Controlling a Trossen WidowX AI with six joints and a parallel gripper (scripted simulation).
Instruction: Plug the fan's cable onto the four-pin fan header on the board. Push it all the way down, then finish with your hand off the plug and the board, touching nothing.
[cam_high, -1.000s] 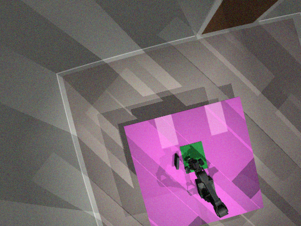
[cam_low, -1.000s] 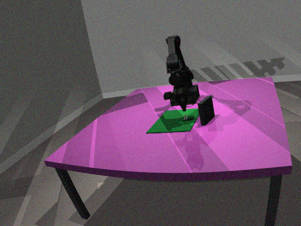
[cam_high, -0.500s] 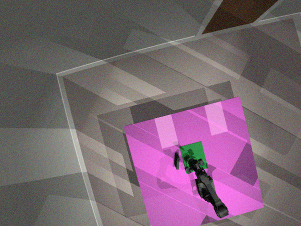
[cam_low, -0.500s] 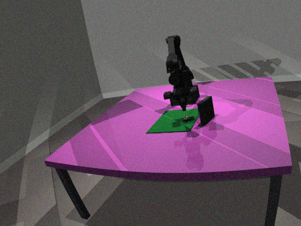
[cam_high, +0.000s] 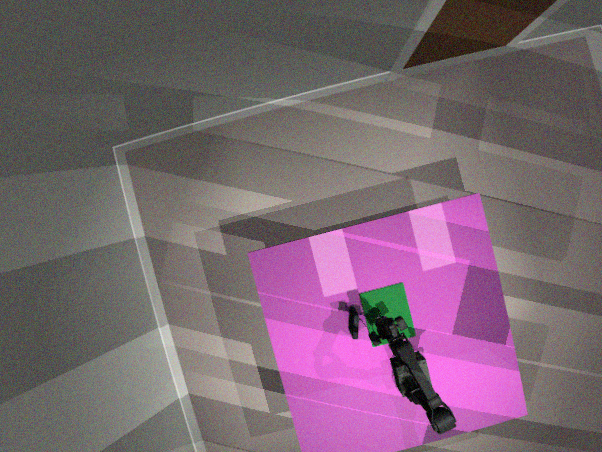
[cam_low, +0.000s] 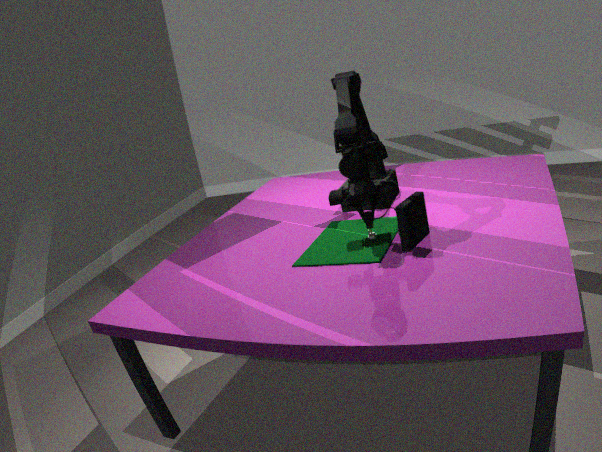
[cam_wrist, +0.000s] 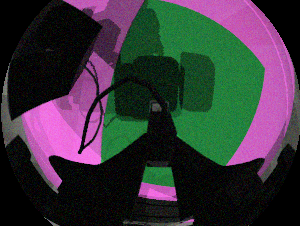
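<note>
The dark plug lies 1 cm ahead of my gripper tip and 1 cm above it. From my gripper tip the other things lie so: black fan (3 cm ahead, 14 cm to the left, 1 cm above); then green board (2 cm ahead, 5 cm to the right, 6 cm below); then fan header (1 cm ahead, 5 cm below).
</note>
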